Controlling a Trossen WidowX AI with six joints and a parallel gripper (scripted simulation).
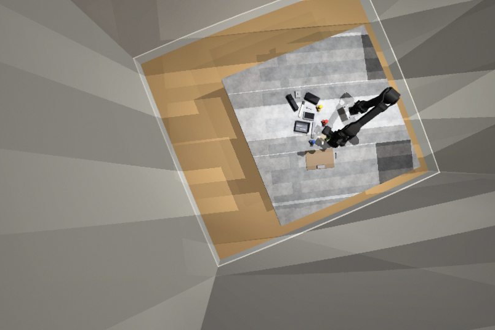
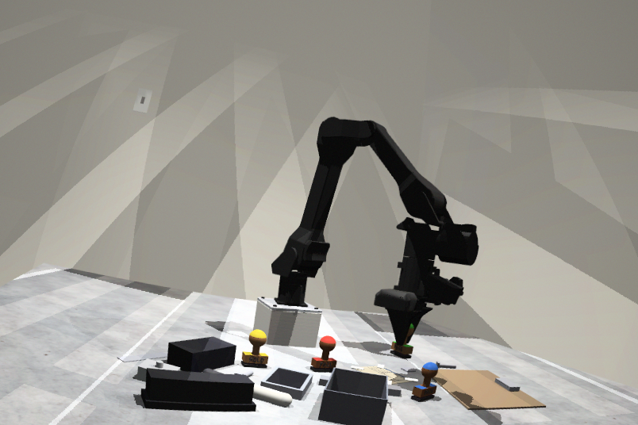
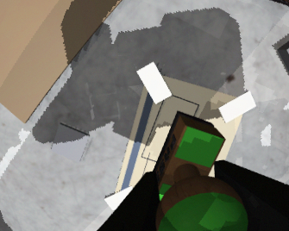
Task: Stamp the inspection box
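Right now the cream card is 10 mm behind my gripper tip, 20 mm to the right of it and 70 mm below it. From my gripper tip the other things lie so: blue-knobbed stamp (110 mm ahead, 50 mm below); red-knobbed stamp (20 mm behind, 130 mm to the right, 50 mm below); green-topped stamp (right at my gripper tip).
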